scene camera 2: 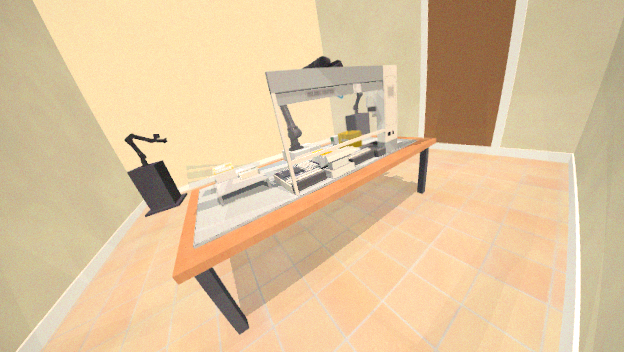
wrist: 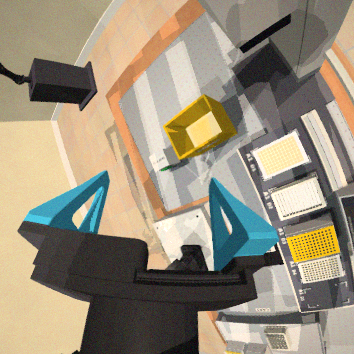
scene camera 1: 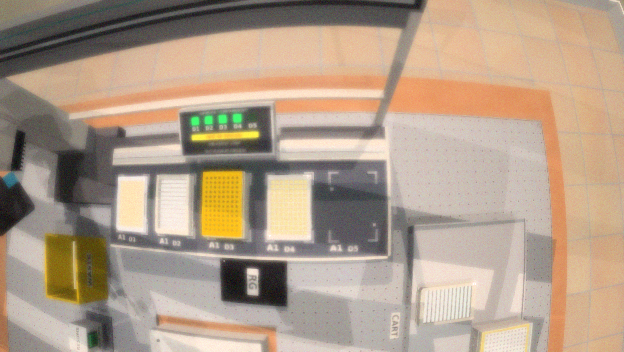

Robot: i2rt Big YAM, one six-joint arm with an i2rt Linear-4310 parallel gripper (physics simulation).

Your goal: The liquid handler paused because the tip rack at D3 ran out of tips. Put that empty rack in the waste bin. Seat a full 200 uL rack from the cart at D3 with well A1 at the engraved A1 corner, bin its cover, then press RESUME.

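Places are measured from the arm's base along level axes (x back, y down, z right), in millimetres.
Pixels of known places: gripper, fingertip midpoint: [wrist: 158, 178]; arm's base, link origin: [wrist: 194, 257].
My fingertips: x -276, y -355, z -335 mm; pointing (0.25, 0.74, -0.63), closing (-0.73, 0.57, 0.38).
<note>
Ahead of a thing's pixels: the offset from my fingertips to its top centre. "spot": to the spot under its first point.
The yellow tip rack @(dy +331, dx -126, dz +289 mm) [scene camera 1: 222, 205] [wrist: 314, 243] sits at D3, its A1 label at the near-left corner in scene camera 1. The yellow waste bin @(dy +303, dx +102, dz -105 mm) [scene camera 1: 95, 270] [scene camera 2: 350, 137] [wrist: 226, 122] stands left of the deck. The RESUME box @(dy +333, dx +275, dz -60 mm) [scene camera 1: 84, 336] [wrist: 159, 161], with a green button, is beside the bin. On the cart @(dy +372, dx +63, dz +835 mm) [scene camera 1: 465, 245] are a rack with a striped top @(dy +346, dx +19, dz +760 mm) [scene camera 1: 446, 303] and a yellow-rimmed rack @(dy +307, dx +106, dz +910 mm) [scene camera 1: 505, 340], cut off by the frame; covers cannot be told. My gripper [wrist: 158, 178] is open and empty, high above the bench, away from the D3 rack; part shows at scene camera 1's left edge.
D1 holds a plate @(dy +377, dx -90, dz +44 mm) [scene camera 1: 132, 204] [wrist: 282, 155], D2 a white rack @(dy +360, dx -108, dz +167 mm) [scene camera 1: 174, 205] [wrist: 298, 198] and D4 a pale rack @(dy +377, dx -144, dz +412 mm) [scene camera 1: 289, 207] [wrist: 320, 269]. A status screen @(spot: dy +339, dx -239, dz +280 mm) [scene camera 1: 227, 146] stands behind the deck, a black RG block @(dy +424, dx +24, dz +352 mm) [scene camera 1: 229, 282] in front. A grey tower @(spot: dy +182, dx -221, dz -129 mm) [wrist: 320, 35] rises beside D1.
</note>
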